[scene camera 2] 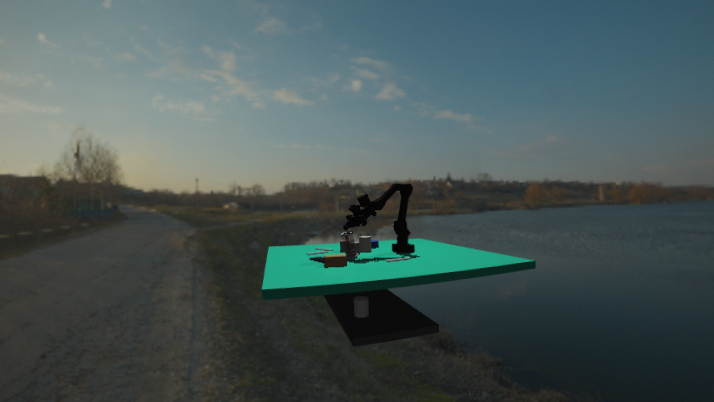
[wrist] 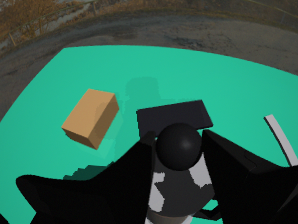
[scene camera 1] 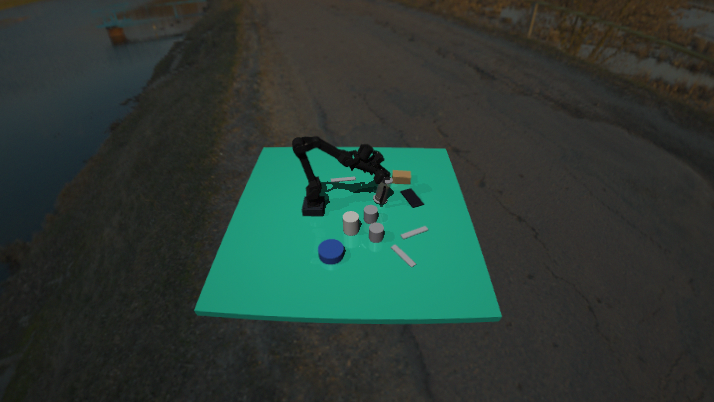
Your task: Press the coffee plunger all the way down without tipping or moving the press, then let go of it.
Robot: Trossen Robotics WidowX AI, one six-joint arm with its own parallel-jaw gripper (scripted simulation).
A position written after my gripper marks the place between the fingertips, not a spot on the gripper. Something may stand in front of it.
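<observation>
I can see my own gripper [wrist: 178, 136] here, and there's a tan block [wrist: 87, 124] as well as a flat black slab [wrist: 194, 113].
</observation>
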